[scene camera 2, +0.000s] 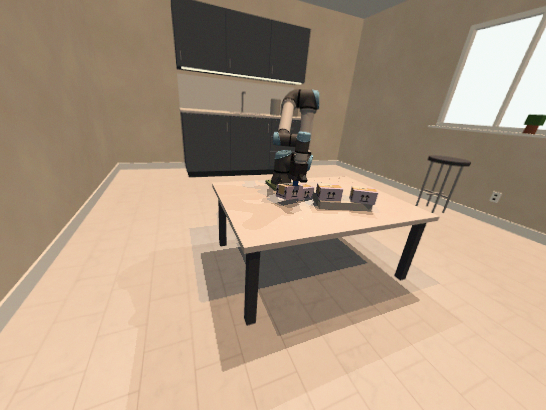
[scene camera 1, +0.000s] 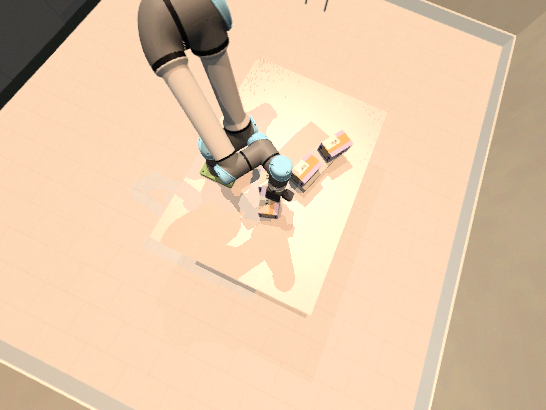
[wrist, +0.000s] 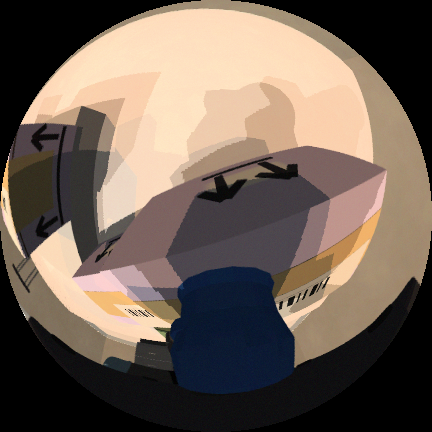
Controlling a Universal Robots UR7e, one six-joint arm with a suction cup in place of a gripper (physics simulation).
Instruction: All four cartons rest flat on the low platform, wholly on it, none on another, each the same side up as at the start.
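Places are measured from the arm's base along level axes (x right, y ahead, z up), in centimetres.
Pixels of known places: end effector, tool point: (scene camera 2: 295, 187) (wrist: 210, 279); arm's base, origin of the base link: (scene camera 2: 281, 182).
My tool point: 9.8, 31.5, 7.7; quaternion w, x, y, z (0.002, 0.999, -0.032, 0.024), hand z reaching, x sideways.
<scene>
For each thing: its middle in the pictures, then the offset to it from my tool point, as dx, dy, dz. Level surfaces: height alone.
- orange carton, body centre: (wrist: 263, 244) (scene camera 1: 269, 202) (scene camera 2: 289, 191) +3.5, -0.9, -2.5
- second carton, body centre: (wrist: 135, 280) (scene camera 2: 301, 191) -9.2, -5.2, -5.8
- third carton, body centre: (scene camera 1: 305, 170) (scene camera 2: 328, 192) -17.4, +10.7, -1.5
- low platform, body centre: (wrist: 37, 197) (scene camera 1: 307, 156) (scene camera 2: 339, 199) -28.6, +10.2, -7.7
- fourth carton, body centre: (scene camera 1: 334, 146) (scene camera 2: 363, 195) -34.8, +21.8, -1.5
- wooden table, its level: dz -10.1
My suction gripper (scene camera 1: 274, 196) (scene camera 2: 295, 183) (wrist: 226, 300) is shut on a pink and orange carton (scene camera 1: 269, 211) (scene camera 2: 288, 192) (wrist: 250, 220); its shadow lies apart below it in scene camera 2. A second carton (scene camera 1: 262, 191) (scene camera 2: 307, 192) (wrist: 107, 250) is close behind the held one, partly hidden; I cannot tell whether they touch. A third carton (scene camera 1: 306, 169) (scene camera 2: 329, 193) sits upright on the low platform (scene camera 2: 335, 205) (wrist: 92, 165). A fourth carton (scene camera 1: 335, 145) (scene camera 2: 364, 196) is at the platform's far right end; whether it overhangs the edge is unclear.
The wooden table (scene camera 1: 320, 260) (scene camera 2: 280, 222) carries the platform and the arm's green base plate (scene camera 1: 210, 175) (scene camera 2: 270, 184). The arm links hide the area left of the held carton in scene camera 1. A stool (scene camera 2: 448, 161) stands beyond the table.
</scene>
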